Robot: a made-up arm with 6 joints.
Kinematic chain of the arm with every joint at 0, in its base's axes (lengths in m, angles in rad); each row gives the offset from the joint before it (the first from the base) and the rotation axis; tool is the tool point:
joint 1: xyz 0 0 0.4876 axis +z
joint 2: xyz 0.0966 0 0 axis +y
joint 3: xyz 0 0 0.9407 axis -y
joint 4: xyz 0 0 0.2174 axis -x
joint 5: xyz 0.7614 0 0 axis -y
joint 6: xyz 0.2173 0 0 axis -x
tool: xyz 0 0 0
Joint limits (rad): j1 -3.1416..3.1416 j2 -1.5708..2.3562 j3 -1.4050..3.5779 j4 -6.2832..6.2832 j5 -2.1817..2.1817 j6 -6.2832..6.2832
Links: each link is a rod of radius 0.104 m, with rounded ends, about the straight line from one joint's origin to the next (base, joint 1, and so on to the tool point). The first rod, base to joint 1, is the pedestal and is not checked.
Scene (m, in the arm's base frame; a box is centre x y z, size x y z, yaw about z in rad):
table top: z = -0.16
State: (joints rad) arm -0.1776 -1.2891 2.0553 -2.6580 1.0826 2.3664
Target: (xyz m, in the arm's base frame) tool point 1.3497 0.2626 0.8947
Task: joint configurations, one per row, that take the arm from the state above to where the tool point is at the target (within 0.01 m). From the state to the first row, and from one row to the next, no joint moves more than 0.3 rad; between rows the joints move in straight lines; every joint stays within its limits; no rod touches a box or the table.
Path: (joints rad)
1: -0.1188 -1.0178 1.7805 -2.6874 1.1115 2.3664
2: -0.0601 -0.7464 1.5057 -2.7168 1.1404 2.3664
3: -0.0013 -0.4751 1.2310 -2.7461 1.1693 2.3664
4: 0.0575 -0.2037 0.9562 -2.7755 1.1982 2.3664
5: 0.1162 0.0676 0.6814 -2.8049 1.2271 2.3664
6: 0.1750 0.3390 0.4066 -2.8343 1.2561 2.3664
7: 0.2338 0.6103 0.1318 -2.8637 1.2850 2.3664

